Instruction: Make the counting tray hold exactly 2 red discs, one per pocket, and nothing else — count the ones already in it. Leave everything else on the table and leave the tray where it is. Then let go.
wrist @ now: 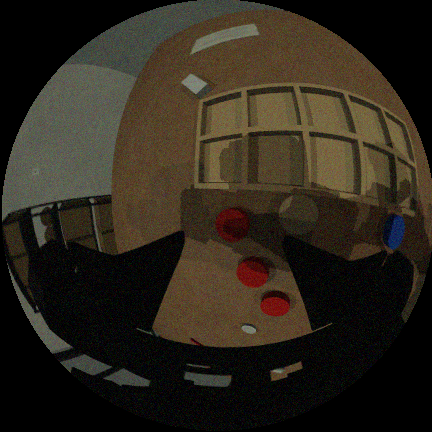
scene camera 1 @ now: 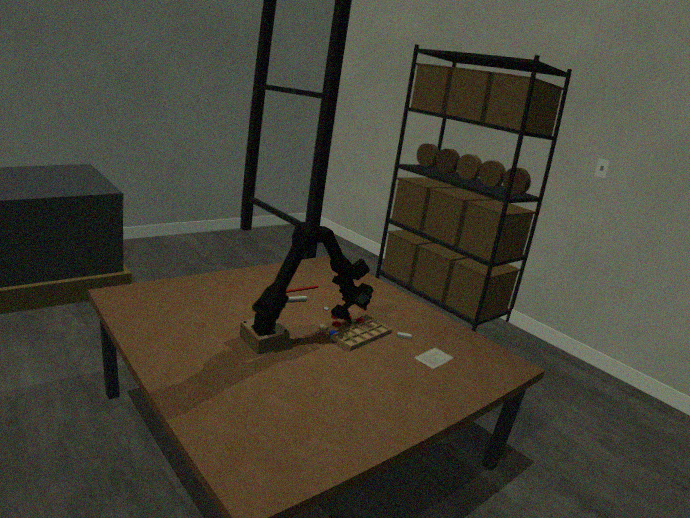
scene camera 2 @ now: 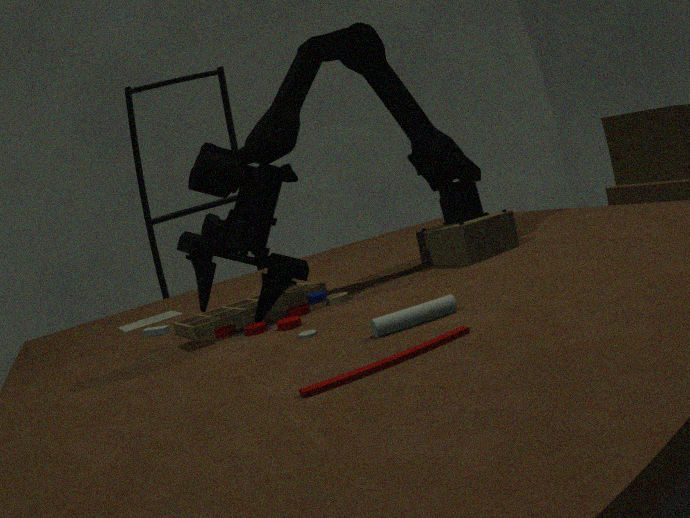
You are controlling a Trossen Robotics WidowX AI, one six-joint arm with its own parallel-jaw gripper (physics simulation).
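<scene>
The tan counting tray [scene camera 1: 370, 340] [scene camera 2: 193, 330] [wrist: 197, 160] has two rows of pockets; no disc shows in them in the wrist view. Outside it, along one long side, lie red discs: one [wrist: 232, 224] close to the tray, a second [wrist: 252, 272] and a third [wrist: 275, 303] farther off. Another red disc [scene camera 2: 298, 309] shows nearer the arm's base in scene view 2. A pale disc [wrist: 298, 214] lies in shadow against the tray's side. A blue disc [scene camera 1: 332, 332] [scene camera 2: 317, 297] [wrist: 395, 232] is near its base end. My gripper [scene camera 1: 357, 315] [scene camera 2: 231, 315] [wrist: 234, 238] is open and empty, low over the nearest red disc.
A tan disc [scene camera 2: 337, 298] lies beside the blue one. A small white disc [scene camera 2: 307, 333] [wrist: 248, 329], a white cylinder [scene camera 2: 413, 315] and a red stick [scene camera 2: 384, 363] lie behind. A white block [scene camera 1: 404, 335] [wrist: 194, 84] and a white card [scene camera 1: 434, 357] [wrist: 225, 37] lie past the tray's far end.
</scene>
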